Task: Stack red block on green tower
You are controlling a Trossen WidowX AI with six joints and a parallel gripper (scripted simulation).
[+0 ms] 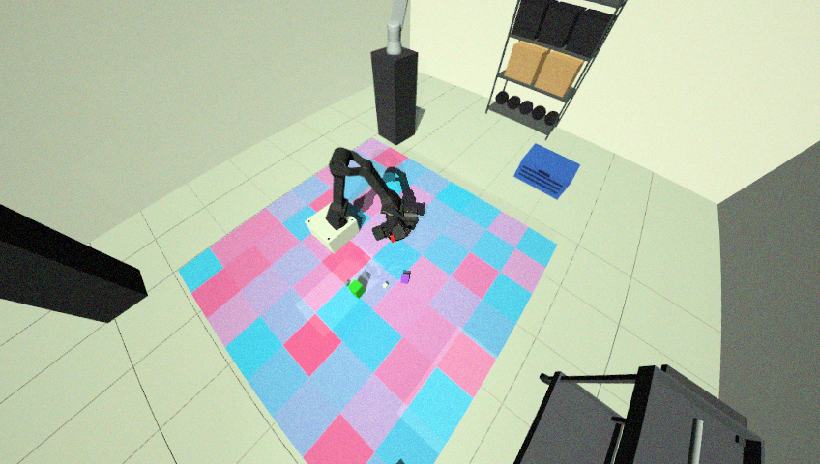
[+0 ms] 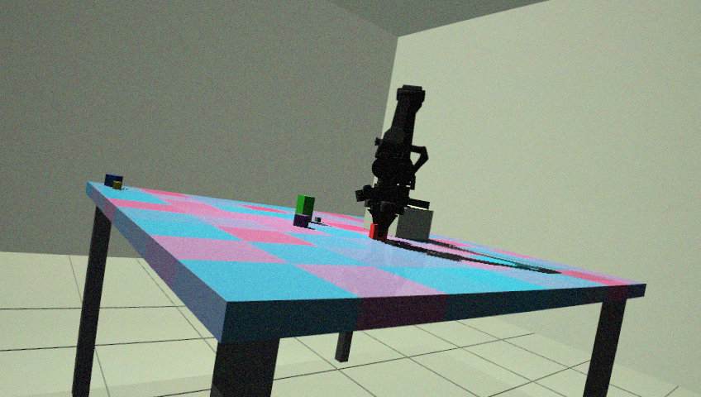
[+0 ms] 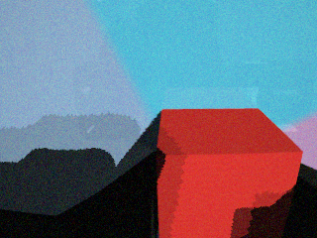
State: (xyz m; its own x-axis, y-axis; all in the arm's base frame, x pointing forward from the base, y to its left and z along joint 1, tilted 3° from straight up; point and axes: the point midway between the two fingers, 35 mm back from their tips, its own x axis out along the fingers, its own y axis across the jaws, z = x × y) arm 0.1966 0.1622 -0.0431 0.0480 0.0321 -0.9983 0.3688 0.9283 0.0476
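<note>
Now: the white piece 150 mm ahead of my gripper tip and 190 mm to the right of it. Round my gripper tip: red block: 10 mm above; then purple block: 190 mm ahead, 120 mm to the right, 10 mm above.
</note>
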